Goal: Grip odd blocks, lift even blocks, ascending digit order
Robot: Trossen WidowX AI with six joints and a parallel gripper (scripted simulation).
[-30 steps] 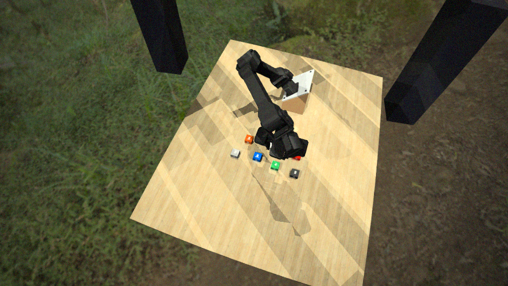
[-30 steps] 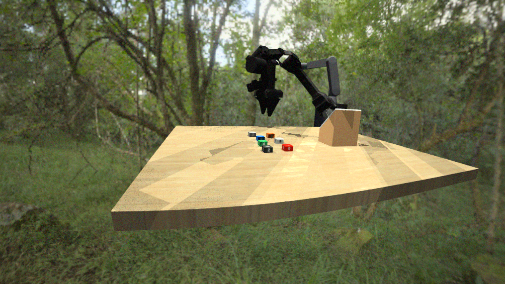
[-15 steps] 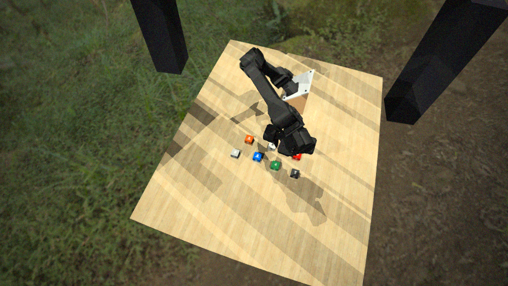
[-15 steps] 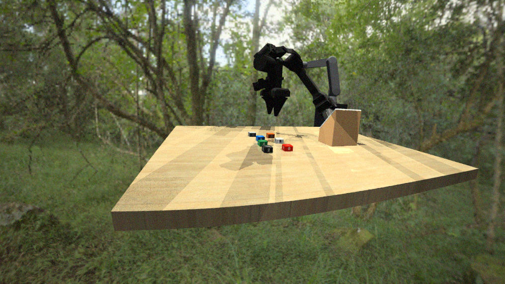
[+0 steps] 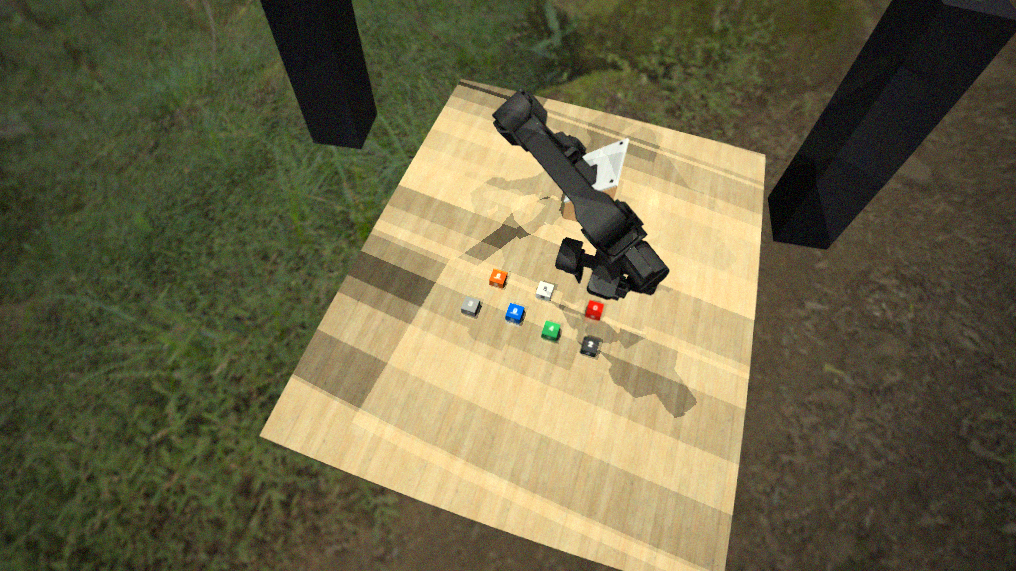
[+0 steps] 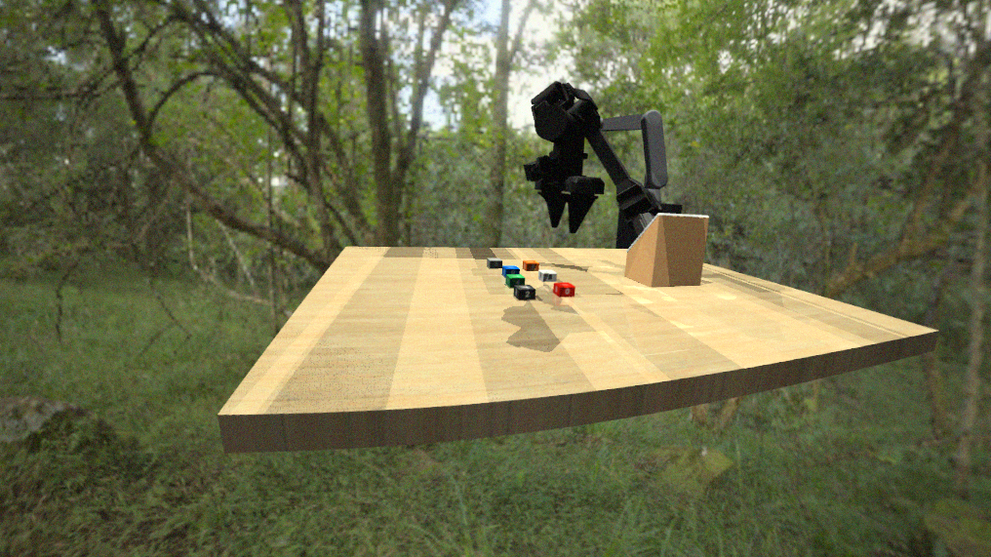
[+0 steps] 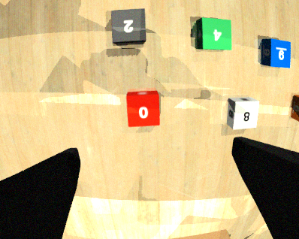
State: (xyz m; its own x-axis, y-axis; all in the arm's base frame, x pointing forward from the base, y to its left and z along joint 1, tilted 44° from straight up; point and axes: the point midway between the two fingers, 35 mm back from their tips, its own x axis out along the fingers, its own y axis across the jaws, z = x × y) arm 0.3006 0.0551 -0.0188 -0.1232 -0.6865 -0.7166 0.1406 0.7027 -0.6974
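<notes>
My gripper tip is now 11 cm above the red block, 1 cm to the right of it and 1 cm past it. Round my gripper tip: white block: 11 cm to the right, 11 cm below, 4 cm behind; then black block: 11 cm below, 8 cm ahead; then green block: 11 cm below, 8 cm to the right, 5 cm ahead.
</notes>
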